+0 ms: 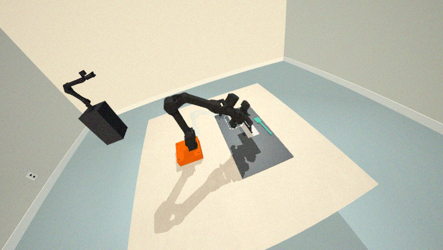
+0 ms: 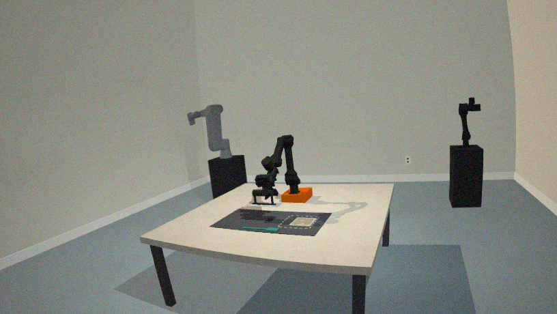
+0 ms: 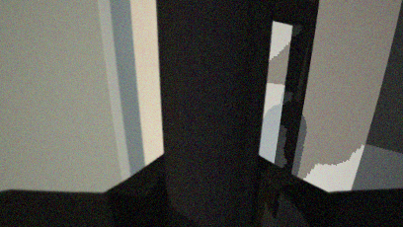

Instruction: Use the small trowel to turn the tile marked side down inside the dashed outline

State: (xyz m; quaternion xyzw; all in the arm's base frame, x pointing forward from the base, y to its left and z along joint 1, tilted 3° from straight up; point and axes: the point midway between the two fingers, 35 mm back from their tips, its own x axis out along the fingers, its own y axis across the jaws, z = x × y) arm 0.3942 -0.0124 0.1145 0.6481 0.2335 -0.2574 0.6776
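Right now my gripper tip is 12 cm short of the teal bar, 3 cm to the right of it and 14 cm above it. Also, from my gripper tip: small trowel (2 cm behind, 1 cm below); grey mat (2 cm behind, 1 cm to the left, 16 cm below); tile (2 cm behind, 21 cm to the left, 14 cm below).
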